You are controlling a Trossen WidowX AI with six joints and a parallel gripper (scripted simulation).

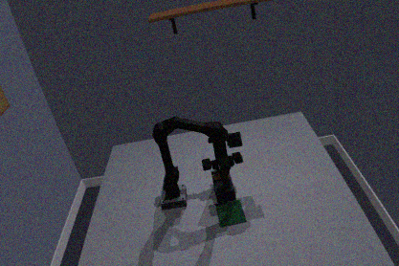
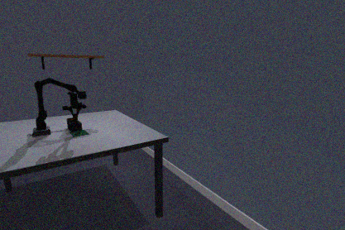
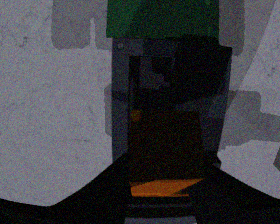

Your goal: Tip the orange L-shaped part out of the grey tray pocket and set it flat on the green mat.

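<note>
Right now my gripper tip is 140 mm to the left of the green mat, 130 mm above it and 30 mm past it. Round my gripper tip: orange L-shaped part (30 mm to the left, 30 mm below, 10 mm behind).
</note>
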